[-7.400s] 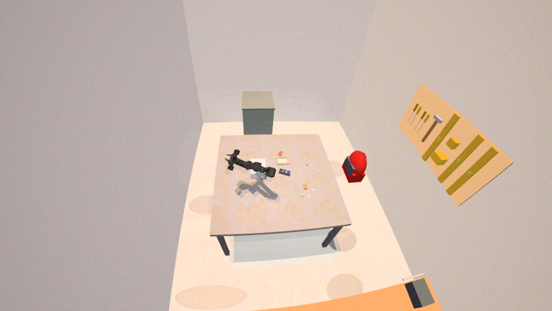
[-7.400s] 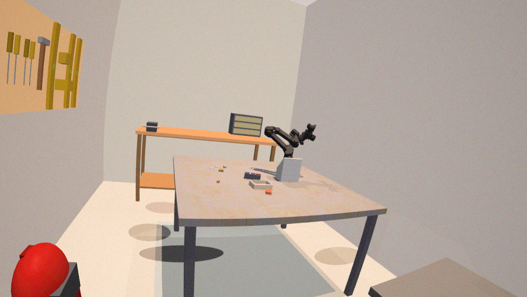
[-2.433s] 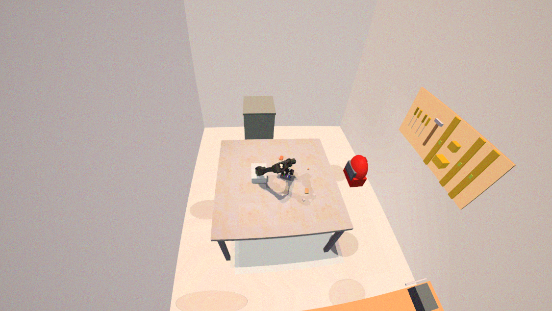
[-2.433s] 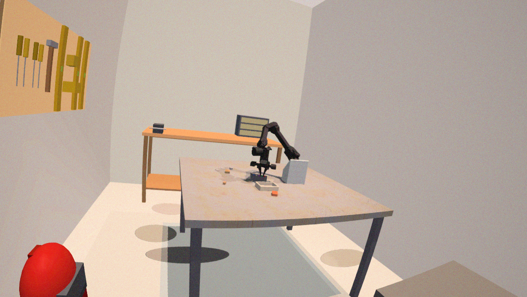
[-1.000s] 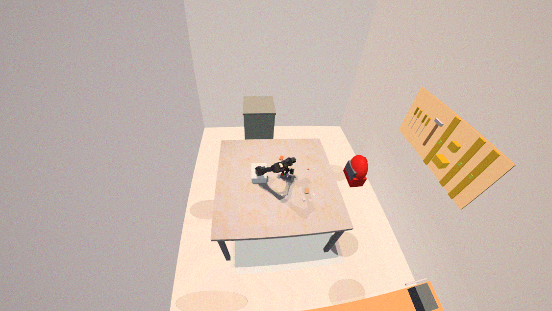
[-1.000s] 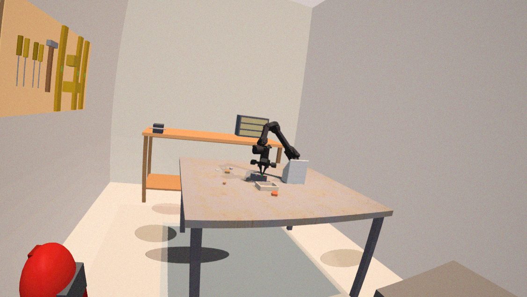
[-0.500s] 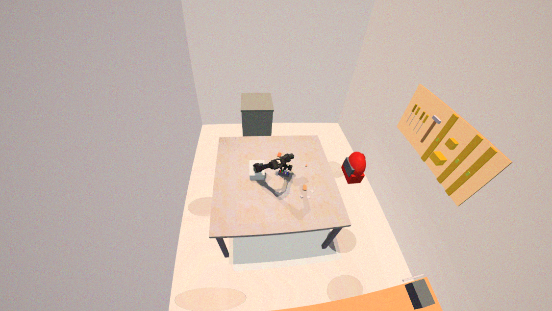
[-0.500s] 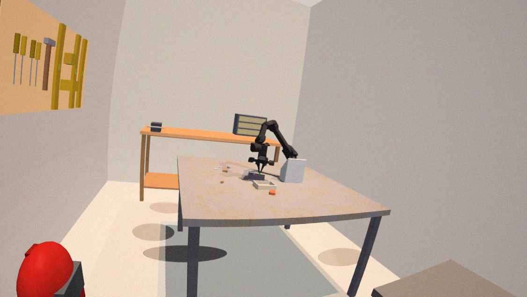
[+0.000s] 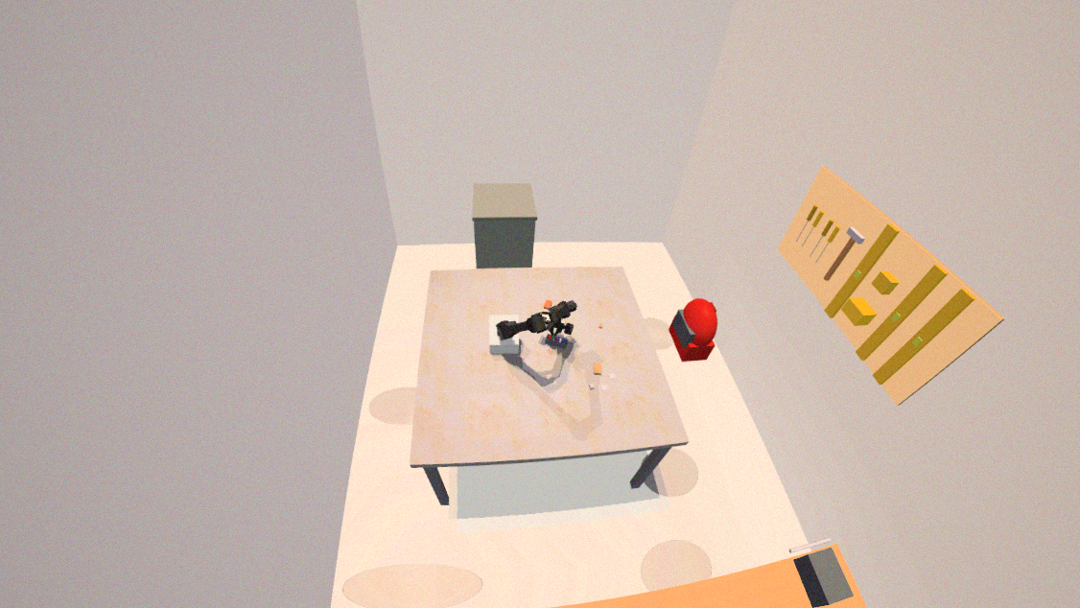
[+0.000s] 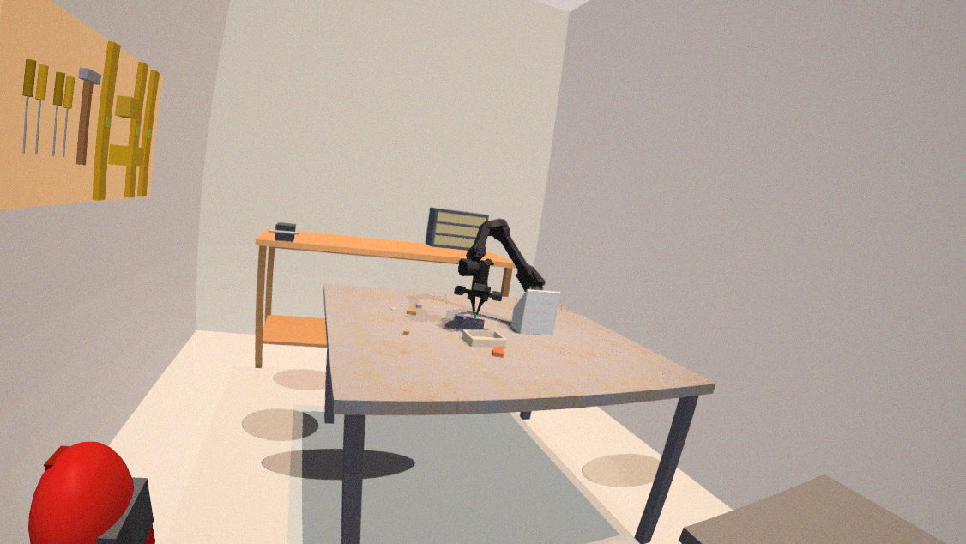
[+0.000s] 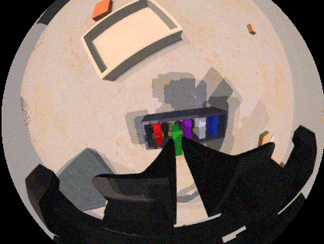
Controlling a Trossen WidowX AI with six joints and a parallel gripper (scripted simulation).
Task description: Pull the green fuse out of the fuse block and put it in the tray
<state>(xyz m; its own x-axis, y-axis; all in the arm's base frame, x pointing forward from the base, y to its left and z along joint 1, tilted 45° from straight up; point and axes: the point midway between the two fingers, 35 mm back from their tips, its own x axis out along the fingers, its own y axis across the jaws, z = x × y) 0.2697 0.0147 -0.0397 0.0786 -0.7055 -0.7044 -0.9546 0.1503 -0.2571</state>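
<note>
My gripper tip is 20 mm short of the purple fuse, 10 mm to the left of it and 40 mm above it. Round my gripper tip: red fuse: 20 mm behind, 10 mm to the left, 40 mm below; blue fuse: 60 mm ahead, 20 mm to the right, 40 mm below; green fuse: 10 mm below.
</note>
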